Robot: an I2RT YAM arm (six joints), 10 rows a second.
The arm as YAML. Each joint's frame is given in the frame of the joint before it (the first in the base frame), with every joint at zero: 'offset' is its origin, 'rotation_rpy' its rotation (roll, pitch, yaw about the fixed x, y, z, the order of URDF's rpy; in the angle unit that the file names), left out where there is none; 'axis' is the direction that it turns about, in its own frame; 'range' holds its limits. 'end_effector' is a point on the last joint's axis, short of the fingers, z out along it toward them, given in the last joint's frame.
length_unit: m
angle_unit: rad
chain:
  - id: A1
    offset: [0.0, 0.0, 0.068]
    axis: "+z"
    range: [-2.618, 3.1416]
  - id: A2
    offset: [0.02, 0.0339, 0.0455]
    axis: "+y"
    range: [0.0, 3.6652]
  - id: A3
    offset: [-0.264, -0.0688, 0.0]
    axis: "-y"
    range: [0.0, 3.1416]
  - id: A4
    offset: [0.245, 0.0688, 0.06]
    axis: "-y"
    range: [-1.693, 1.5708]
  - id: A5
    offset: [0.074, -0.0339, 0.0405]
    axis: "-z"
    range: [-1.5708, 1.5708]
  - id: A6
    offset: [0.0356, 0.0, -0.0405]
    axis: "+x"
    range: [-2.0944, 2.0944]
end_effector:
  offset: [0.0, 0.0, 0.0]
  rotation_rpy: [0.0, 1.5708, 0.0]
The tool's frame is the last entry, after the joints.
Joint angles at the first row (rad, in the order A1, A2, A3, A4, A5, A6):
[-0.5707, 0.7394, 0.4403, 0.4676, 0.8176, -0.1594]
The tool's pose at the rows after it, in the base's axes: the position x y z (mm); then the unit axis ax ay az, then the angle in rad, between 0 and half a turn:
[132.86, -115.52, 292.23, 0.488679, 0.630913, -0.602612, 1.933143]
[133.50, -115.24, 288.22, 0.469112, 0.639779, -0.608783, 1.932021]
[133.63, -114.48, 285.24, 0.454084, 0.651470, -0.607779, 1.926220]
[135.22, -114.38, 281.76, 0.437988, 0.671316, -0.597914, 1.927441]
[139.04, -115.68, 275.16, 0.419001, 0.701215, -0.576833, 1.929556]
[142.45, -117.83, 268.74, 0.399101, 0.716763, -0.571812, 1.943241]
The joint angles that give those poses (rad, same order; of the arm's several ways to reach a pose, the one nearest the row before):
[-0.5707, 0.7440, 0.4265, 0.5152, 0.7962, -0.2008]
[-0.5707, 0.7470, 0.4066, 0.5490, 0.7732, -0.2361]
[-0.5707, 0.7425, 0.3943, 0.5537, 0.7456, -0.2500]
[-0.5706, 0.7424, 0.3912, 0.5279, 0.7104, -0.2485]
[-0.5737, 0.7562, 0.3881, 0.4926, 0.6553, -0.2317]
[-0.5783, 0.7807, 0.3774, 0.5046, 0.6244, -0.2484]

